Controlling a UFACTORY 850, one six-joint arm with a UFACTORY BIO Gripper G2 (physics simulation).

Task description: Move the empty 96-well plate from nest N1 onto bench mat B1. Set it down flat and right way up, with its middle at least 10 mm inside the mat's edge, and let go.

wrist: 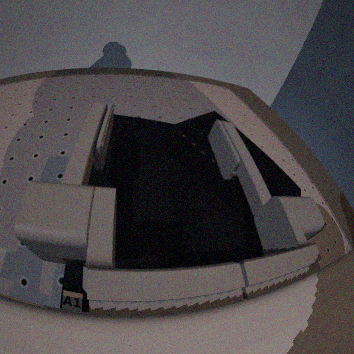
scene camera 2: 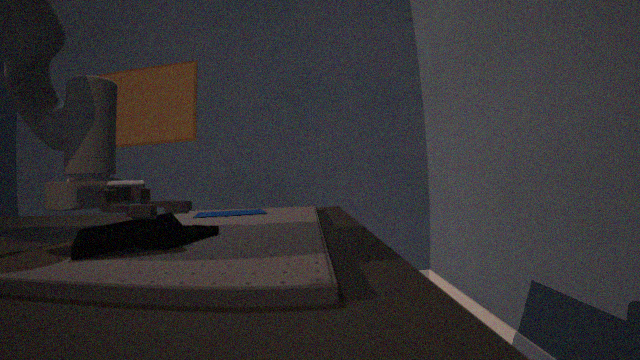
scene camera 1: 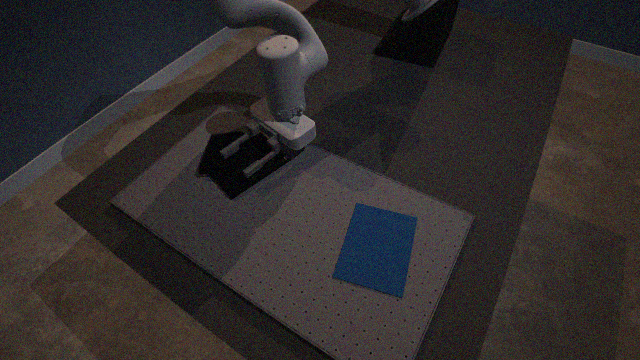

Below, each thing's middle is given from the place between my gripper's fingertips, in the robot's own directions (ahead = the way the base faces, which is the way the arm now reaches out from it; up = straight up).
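The black nest [scene camera 1: 251, 151] is 3 cm below my hand and 4 cm behind it. Counting from my hand again, I find the blue bench mat [scene camera 1: 376, 252] 35 cm to the left, 1 cm ahead and 4 cm below, and going by their middles, of the things named here the mat is the farthest from my hand. The black 96-well plate [scene camera 2: 89, 242] is 7 cm to the right of my hand, 2 cm below it and 3 cm behind it.
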